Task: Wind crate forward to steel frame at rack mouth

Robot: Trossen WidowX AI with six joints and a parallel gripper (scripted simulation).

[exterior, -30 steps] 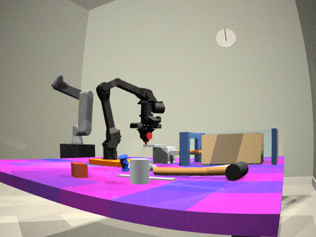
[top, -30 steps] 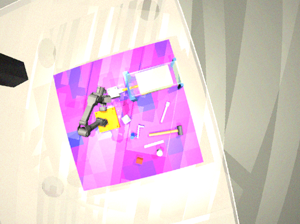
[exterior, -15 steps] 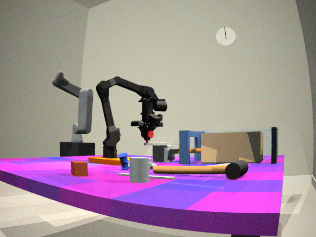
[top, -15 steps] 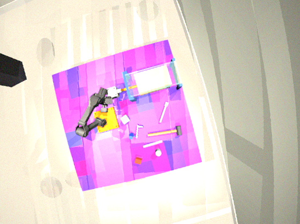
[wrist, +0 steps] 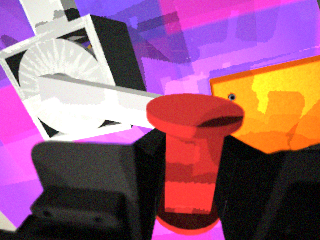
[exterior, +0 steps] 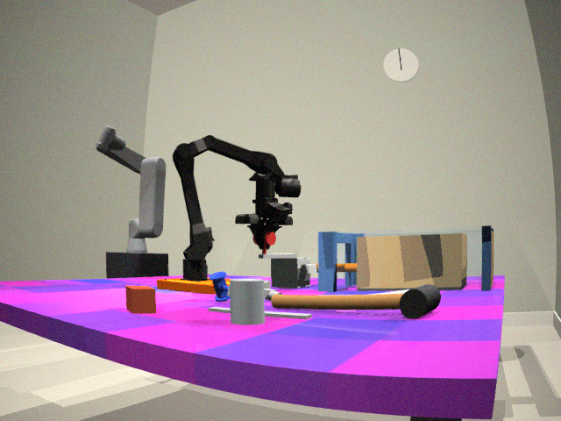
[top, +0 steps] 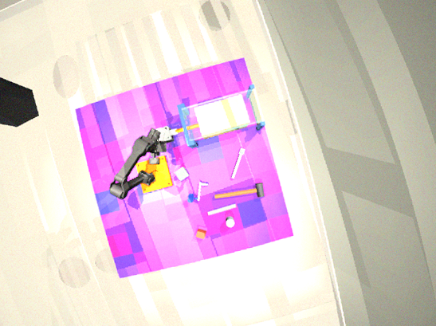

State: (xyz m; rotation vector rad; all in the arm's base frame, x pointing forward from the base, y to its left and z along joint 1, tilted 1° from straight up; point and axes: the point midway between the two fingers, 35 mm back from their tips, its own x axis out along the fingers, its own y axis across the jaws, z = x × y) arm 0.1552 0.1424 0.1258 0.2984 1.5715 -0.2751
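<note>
Now: the red-knobbed winch handle 2 cm ahead of my gripper tip, 3 cm to the left of it and 1 cm below it. Also, from my gripper tip: hand winch: 3 cm ahead, 8 cm to the left, 8 cm below; red knob: 2 cm above; blue frame: 21 cm ahead, 7 cm to the left, 1 cm below.
</note>
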